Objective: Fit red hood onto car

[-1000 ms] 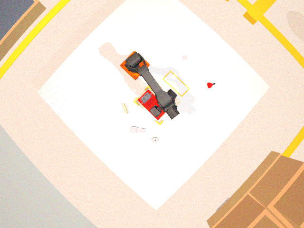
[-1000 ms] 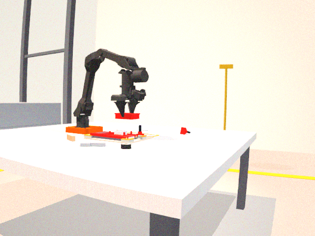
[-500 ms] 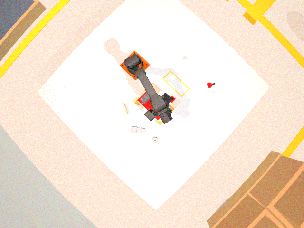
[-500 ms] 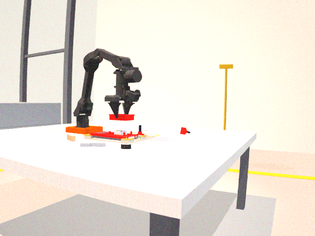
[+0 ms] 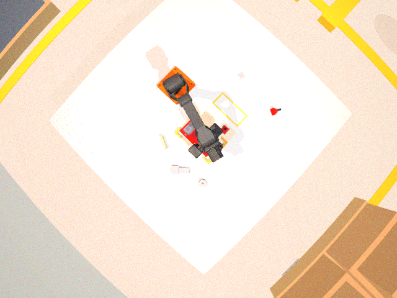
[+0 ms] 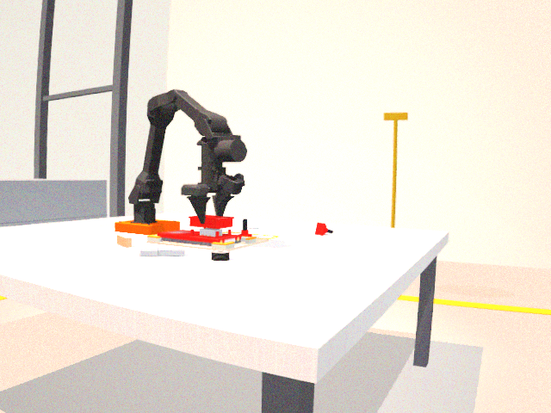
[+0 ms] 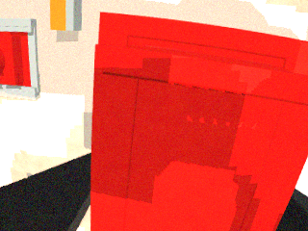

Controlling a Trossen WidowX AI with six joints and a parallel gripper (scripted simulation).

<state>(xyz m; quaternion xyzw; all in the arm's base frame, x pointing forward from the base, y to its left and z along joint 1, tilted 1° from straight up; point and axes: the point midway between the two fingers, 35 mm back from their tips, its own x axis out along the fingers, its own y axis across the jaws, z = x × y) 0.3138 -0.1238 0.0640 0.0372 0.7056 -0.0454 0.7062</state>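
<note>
My gripper tip is 10 mm below the red hood. From my gripper tip the other things lie so: grey engine block (30 mm below); then white block (210 mm to the right, 50 mm below, 20 mm behind); then tan bar (180 mm behind, 140 mm to the right, 50 mm below).
</note>
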